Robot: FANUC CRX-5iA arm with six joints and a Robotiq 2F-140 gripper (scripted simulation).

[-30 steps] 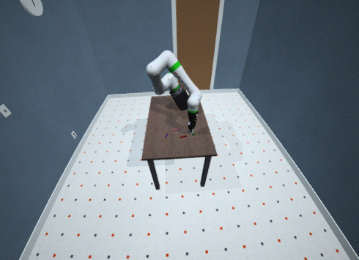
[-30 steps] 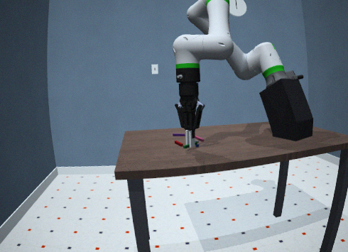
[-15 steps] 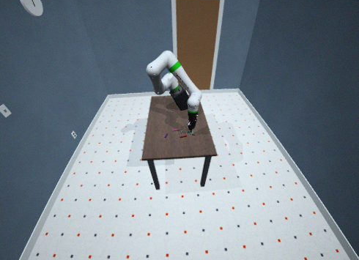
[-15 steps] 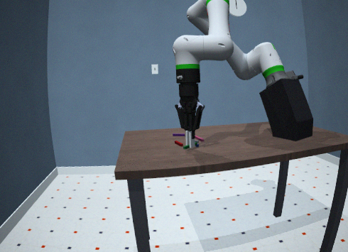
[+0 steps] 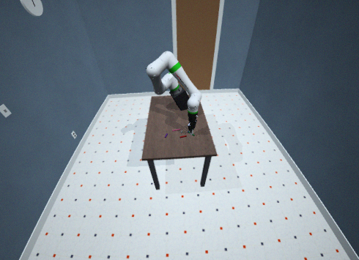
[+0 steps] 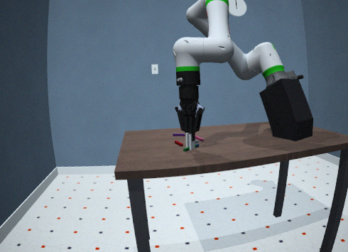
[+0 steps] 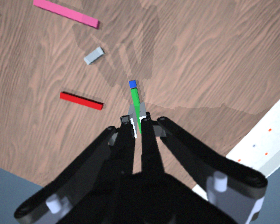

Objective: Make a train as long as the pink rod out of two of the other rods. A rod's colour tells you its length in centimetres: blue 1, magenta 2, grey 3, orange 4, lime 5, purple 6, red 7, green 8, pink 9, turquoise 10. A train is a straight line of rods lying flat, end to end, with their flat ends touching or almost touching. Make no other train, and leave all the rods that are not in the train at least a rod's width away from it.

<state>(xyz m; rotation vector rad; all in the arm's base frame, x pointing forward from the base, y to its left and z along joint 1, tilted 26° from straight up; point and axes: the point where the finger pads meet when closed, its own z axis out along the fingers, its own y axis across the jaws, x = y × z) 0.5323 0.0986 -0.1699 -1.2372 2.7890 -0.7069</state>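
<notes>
The green rod is 30 mm below my hand. From my hand the other things lie so: small blue rod (30 mm behind, 30 mm to the right, 30 mm below); then red rod (40 mm ahead, 90 mm to the right, 30 mm below); then grey rod (40 mm behind, 100 mm to the right, 30 mm below).
</notes>
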